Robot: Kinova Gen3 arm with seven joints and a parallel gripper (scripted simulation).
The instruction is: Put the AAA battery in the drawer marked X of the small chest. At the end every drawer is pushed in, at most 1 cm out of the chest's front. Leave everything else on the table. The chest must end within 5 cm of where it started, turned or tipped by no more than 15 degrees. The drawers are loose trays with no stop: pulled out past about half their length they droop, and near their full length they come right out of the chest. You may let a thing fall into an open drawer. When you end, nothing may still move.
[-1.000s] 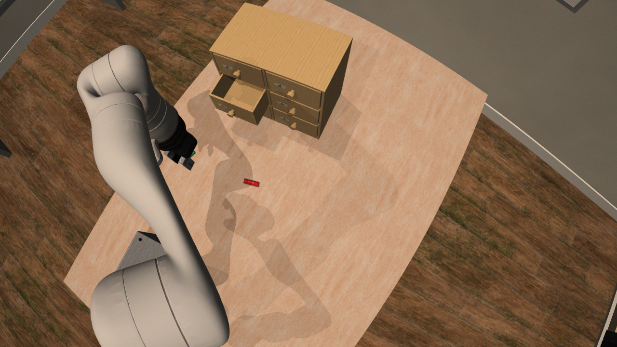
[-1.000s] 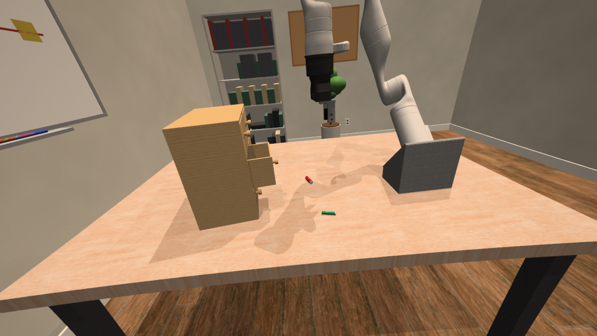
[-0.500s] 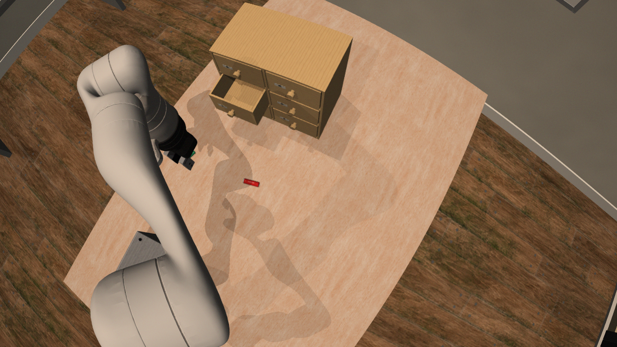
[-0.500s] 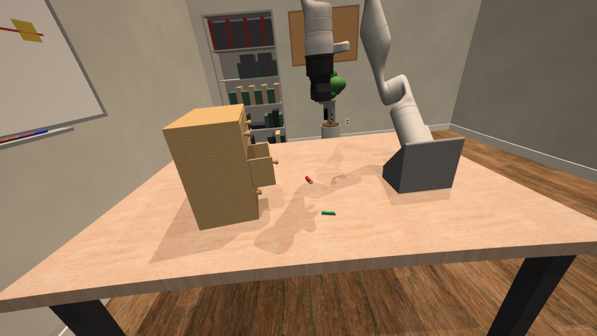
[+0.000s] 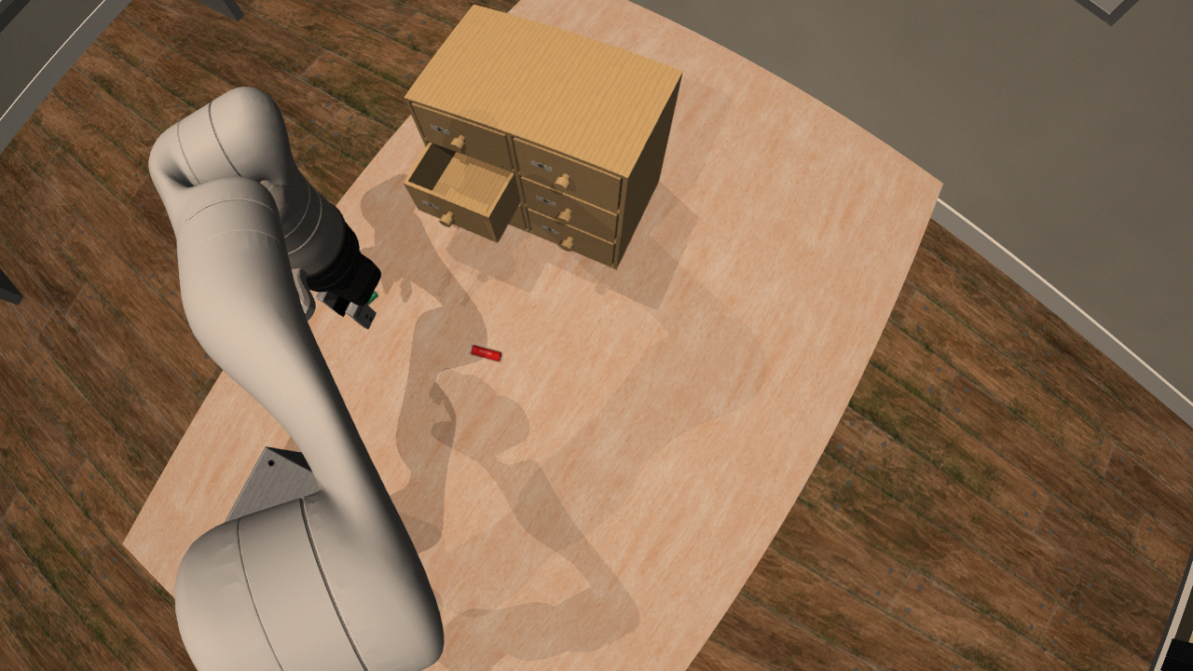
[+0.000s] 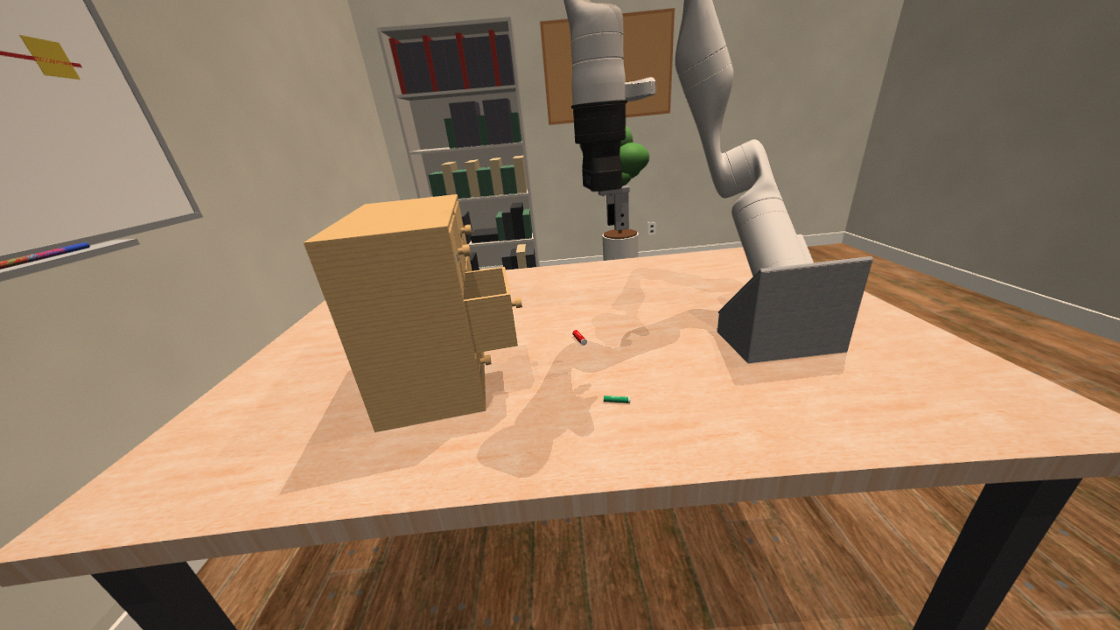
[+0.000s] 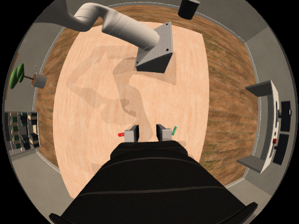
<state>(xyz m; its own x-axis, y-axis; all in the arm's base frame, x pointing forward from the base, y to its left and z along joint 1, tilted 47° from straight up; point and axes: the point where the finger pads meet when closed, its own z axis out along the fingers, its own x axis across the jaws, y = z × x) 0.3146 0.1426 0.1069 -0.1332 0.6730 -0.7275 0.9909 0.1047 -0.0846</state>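
Now: the green AAA battery 270 mm below my hand, 120 mm to the left of it and 30 mm ahead of it. Also, from my hand: red battery: 270 mm below, 100 mm to the right, 70 mm ahead.
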